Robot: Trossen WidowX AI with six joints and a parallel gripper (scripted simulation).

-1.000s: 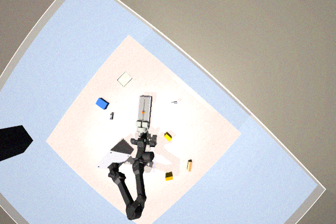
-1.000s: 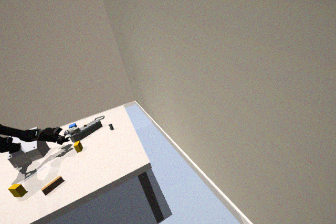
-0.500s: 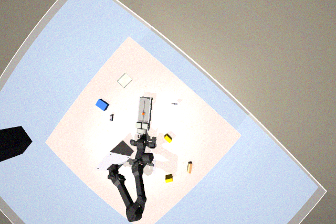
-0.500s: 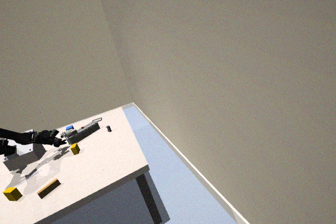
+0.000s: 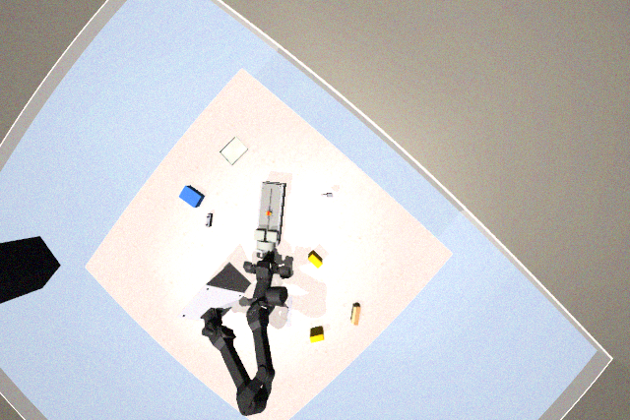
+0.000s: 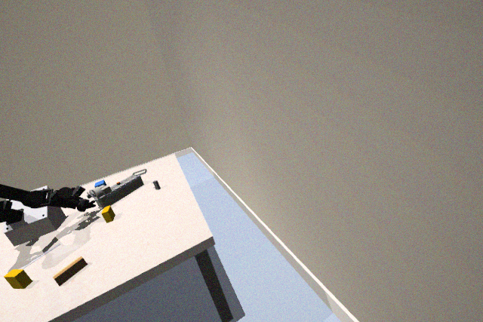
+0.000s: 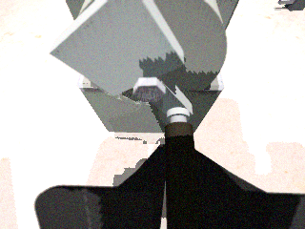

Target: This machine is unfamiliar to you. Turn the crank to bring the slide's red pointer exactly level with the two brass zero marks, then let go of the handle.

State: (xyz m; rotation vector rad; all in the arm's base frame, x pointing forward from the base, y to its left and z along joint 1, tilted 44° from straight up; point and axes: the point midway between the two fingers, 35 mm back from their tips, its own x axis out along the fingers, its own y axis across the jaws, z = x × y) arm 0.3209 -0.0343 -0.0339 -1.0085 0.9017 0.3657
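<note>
Now: the crank 10 mm behind my gripper tip and 40 mm above it. Round my gripper tip: blue block 110 mm behind, 420 mm to the left, 20 mm below; then dark brown crank handle 10 mm behind, 10 mm to the right, 30 mm above; then red pointer 110 mm ahead, 120 mm to the left, 40 mm above.
</note>
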